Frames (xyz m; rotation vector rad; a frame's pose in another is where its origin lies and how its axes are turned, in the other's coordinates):
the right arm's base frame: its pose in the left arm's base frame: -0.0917 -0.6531 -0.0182 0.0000 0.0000 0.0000
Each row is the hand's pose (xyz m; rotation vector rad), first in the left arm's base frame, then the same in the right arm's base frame.
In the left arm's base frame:
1: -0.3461 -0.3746 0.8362 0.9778 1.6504 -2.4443
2: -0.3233 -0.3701 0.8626 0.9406 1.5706 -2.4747
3: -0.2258 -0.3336 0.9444 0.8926 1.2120 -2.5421
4: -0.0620 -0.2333 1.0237 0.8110 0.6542 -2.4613
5: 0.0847 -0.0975 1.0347 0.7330 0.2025 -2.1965
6: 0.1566 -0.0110 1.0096 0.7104 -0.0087 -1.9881
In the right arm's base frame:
1: -0.2544 0.2785 0.8544 0.9778 1.6504 -2.4443
2: -0.2316 0.2830 0.8808 0.9406 1.5706 -2.4747
3: -0.1341 0.3195 0.9626 0.8926 1.2120 -2.5421
4: 0.0297 0.4198 1.0419 0.8110 0.6542 -2.4613
5: 0.1764 0.5556 1.0529 0.7330 0.2025 -2.1965
6: 0.2483 0.6421 1.0278 0.7104 -0.0087 -1.9881

